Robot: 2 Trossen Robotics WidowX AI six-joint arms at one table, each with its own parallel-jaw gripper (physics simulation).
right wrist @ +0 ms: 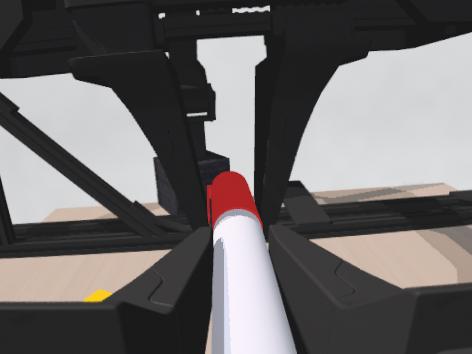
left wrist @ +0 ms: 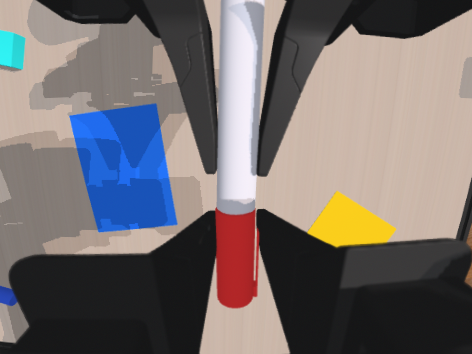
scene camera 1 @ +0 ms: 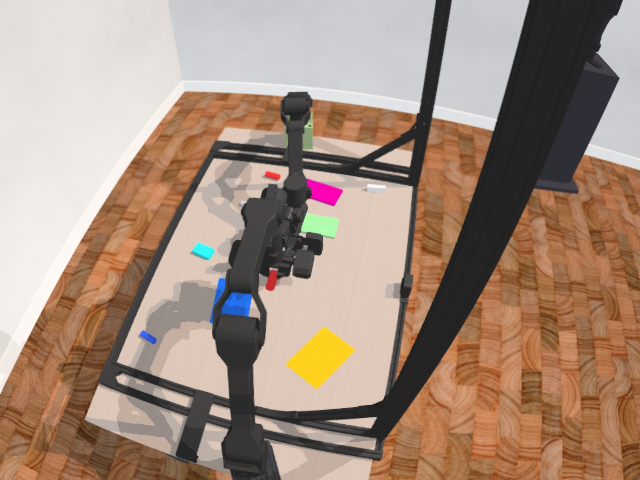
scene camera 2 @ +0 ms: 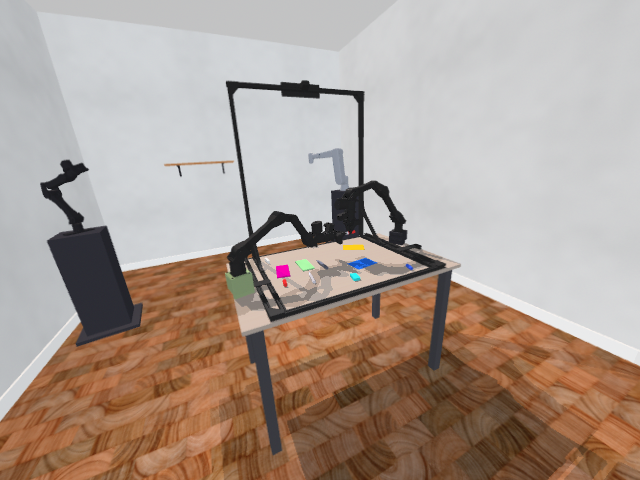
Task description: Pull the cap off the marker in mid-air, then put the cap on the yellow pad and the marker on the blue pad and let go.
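Where they show: left gripper, fingertip midpoint: [right wrist: 235,239] [left wrist: 236,218] [scene camera 1: 274,276] [scene camera 2: 349,233]; right gripper, fingertip midpoint: [right wrist: 240,239] [left wrist: 236,174] [scene camera 1: 275,265] [scene camera 2: 345,232]; left arm's base, link origin: [scene camera 1: 251,463] [scene camera 2: 398,230]; right arm's base, link origin: [scene camera 1: 298,119] [scene camera 2: 238,273].
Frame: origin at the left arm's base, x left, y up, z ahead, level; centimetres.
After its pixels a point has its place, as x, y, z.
The white marker [left wrist: 237,100] {-17.9, 8.4, 47.9} [right wrist: 247,290] {-18.1, 8.4, 48.1} is in mid-air, with its red cap [scene camera 1: 271,280] {-14.6, 8.5, 40.8} [scene camera 2: 353,231] {-13.5, 8.1, 40.8} [left wrist: 235,255] {-15.0, 8.5, 41.9} [right wrist: 232,192] {-15.1, 8.5, 42.2} on one end and a grey band where they meet. My left gripper [left wrist: 236,218] {-15.5, 6.8, 42.9} is shut on the cap. My right gripper [left wrist: 236,174] {-16.6, 8.0, 45.2} [right wrist: 240,239] {-16.6, 8.0, 45.2} is shut on the marker's white body, close to the left fingertips. The blue pad [scene camera 1: 235,304] {-4.1, -8.7, 46.9} [scene camera 2: 362,263] {-3.1, -8.7, 48.1} [left wrist: 125,205] {-1.2, -8.7, 44.3} lies on the table, partly hidden by the left arm in the first scene view. The yellow pad [scene camera 1: 320,356] {-22.6, -8.8, 26.4} [scene camera 2: 353,247] {-22.2, -8.7, 26.5} [left wrist: 355,220] {-26.7, -8.7, 29.7} lies flat.
A magenta pad [scene camera 1: 324,192] {-38.4, -8.0, 80.7} [scene camera 2: 282,271] {-35.5, -8.0, 83.3} and a light green pad [scene camera 1: 320,225] {-33.6, -8.0, 67.5} [scene camera 2: 305,265] {-29.7, -8.0, 69.9} lie near the right arm. A cyan block [scene camera 1: 203,251] {2.7, -7.3, 66.2}, a small blue piece [scene camera 1: 148,337] {22.1, -6.6, 40.3}, a red piece [scene camera 1: 272,175] {-23.5, -6.9, 91.9} and a white piece [scene camera 1: 376,188] {-55.1, -7.0, 77.4} lie around the table. A black frame borders it.
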